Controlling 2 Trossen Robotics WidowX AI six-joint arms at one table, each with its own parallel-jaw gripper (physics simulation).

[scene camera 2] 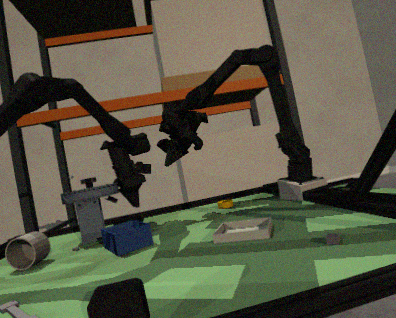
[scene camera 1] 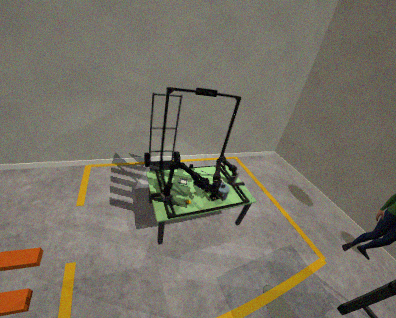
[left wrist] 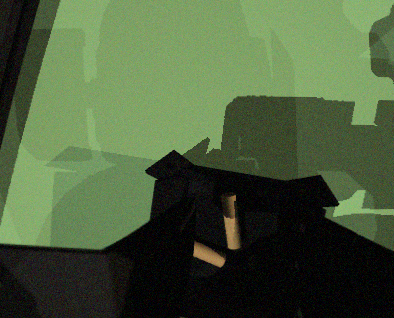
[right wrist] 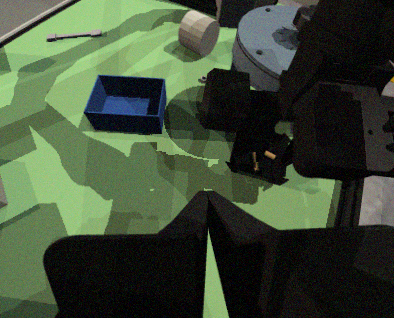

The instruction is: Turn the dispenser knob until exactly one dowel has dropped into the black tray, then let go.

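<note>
The grey dispenser stands at the table's left end in scene camera 2, with a small T-shaped knob on top. The black tray sits below it and holds two tan dowels: one leans upright, the other lies flat. My left gripper hangs beside the dispenser, clear of the knob, fingers slightly apart and empty. My right gripper is shut and empty, high over mid-table.
A blue bin sits next to the dispenser. A beige tray, a yellow ring and a small grey block lie on the green table. A tan cylinder and a flat grey tool lie beyond the bin.
</note>
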